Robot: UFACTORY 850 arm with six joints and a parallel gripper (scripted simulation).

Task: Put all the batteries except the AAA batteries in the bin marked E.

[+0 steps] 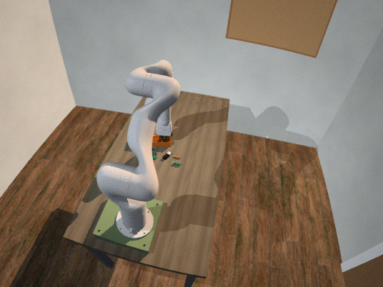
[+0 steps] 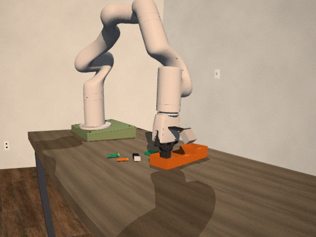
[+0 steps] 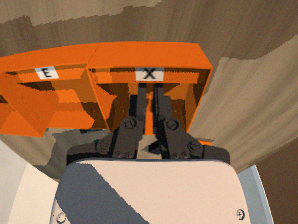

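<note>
My gripper is now 80 mm to the right of the orange bin row and 10 mm above it. Round my hand: flat green block (150 mm behind, 60 mm to the left, 30 mm below); then small black cylinder (80 mm behind, 80 mm to the left, 30 mm below); then black-and-white block battery (120 mm behind, 40 mm to the right, 30 mm below).
</note>
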